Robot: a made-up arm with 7 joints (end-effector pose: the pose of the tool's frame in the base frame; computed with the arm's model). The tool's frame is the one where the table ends. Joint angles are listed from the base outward.
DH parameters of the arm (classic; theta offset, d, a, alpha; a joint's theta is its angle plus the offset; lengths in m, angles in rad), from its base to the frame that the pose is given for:
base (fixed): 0 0.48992 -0.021 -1.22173
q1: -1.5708 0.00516 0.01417 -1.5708
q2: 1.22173 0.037 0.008 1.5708
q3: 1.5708 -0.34 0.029 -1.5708
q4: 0 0.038 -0.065 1.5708
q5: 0 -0.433 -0.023 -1.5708
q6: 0 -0.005 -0.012 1.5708
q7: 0 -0.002 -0.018 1.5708
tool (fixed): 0 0.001 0 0
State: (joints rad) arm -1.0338 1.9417 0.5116 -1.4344 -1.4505 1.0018 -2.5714
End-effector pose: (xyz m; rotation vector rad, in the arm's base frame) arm -0.0662 0.2634 1.1118 1.6284 2.1790 -1.3173
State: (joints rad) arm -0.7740 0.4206 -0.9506 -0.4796 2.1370 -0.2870 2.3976
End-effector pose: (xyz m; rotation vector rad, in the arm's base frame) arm 0.6193 0.0546 0.0770 -1.2085 1.5571 1.5241
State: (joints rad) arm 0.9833 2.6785 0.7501 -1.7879 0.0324 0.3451 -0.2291
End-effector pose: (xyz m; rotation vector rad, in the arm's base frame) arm 0.5994 0.0394 0.4880 -1.1889 2.0034 1.1562
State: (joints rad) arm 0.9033 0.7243 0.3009 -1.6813 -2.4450 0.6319 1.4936
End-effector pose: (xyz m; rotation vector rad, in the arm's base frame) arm 0.0758 0.4721 0.1292 -2.3520 1.6283 0.3221
